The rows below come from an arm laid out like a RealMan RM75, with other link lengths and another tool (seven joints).
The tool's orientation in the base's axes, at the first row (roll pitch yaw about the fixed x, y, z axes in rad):
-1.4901 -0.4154 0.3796
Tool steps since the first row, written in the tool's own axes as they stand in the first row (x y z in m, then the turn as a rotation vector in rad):
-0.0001 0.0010 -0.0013 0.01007 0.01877 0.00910
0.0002 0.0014 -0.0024 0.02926 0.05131 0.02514
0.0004 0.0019 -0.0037 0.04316 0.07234 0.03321
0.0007 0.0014 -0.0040 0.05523 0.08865 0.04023
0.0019 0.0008 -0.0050 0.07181 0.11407 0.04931
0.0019 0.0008 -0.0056 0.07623 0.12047 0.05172
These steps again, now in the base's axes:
0.0008 -0.0010 -0.0010 0.01137 0.01593 -0.01238
0.0016 -0.0018 -0.0014 0.03246 0.04438 -0.03313
0.0025 -0.0028 -0.0018 0.04828 0.06118 -0.04611
0.0027 -0.0031 -0.0013 0.06133 0.07534 -0.05559
0.0039 -0.0037 -0.0003 0.08053 0.09495 -0.07141
0.0041 -0.0043 -0.0004 0.08553 0.10008 -0.07529

